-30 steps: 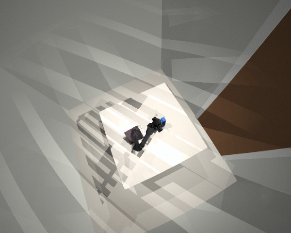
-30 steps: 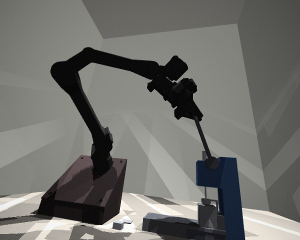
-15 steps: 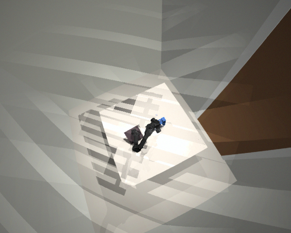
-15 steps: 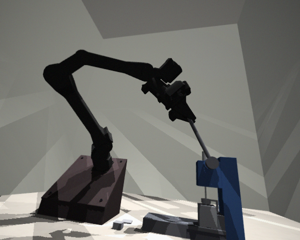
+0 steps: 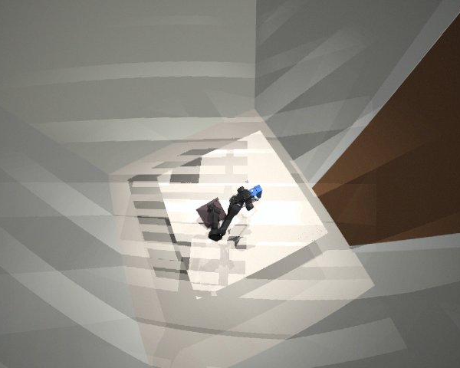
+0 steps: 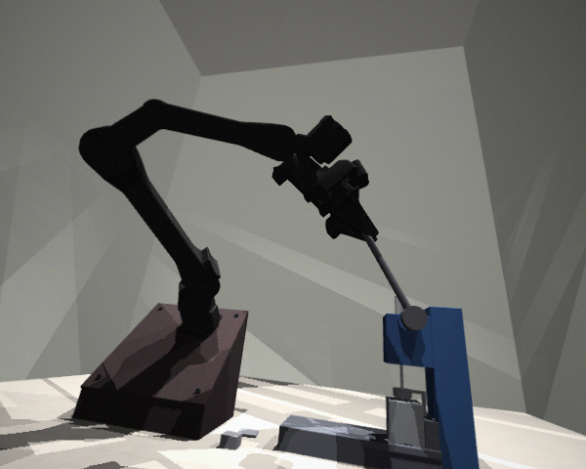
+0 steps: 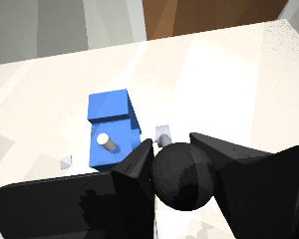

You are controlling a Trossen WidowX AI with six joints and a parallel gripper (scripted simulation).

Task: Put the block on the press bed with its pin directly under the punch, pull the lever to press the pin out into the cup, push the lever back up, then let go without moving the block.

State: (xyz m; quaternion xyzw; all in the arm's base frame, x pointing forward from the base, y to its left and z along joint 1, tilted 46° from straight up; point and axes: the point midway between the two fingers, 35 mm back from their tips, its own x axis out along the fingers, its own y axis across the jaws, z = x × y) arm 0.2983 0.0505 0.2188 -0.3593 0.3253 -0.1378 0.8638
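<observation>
Now: the press lever 50 mm below my gripper tip, 10 mm to the left of it and 10 mm ahead of it. The rest, counted from my gripper tip: grey part 300 mm below, 200 mm behind, 20 mm to the left; thin punch rod 160 mm below, 70 mm to the left, 40 mm ahead.
</observation>
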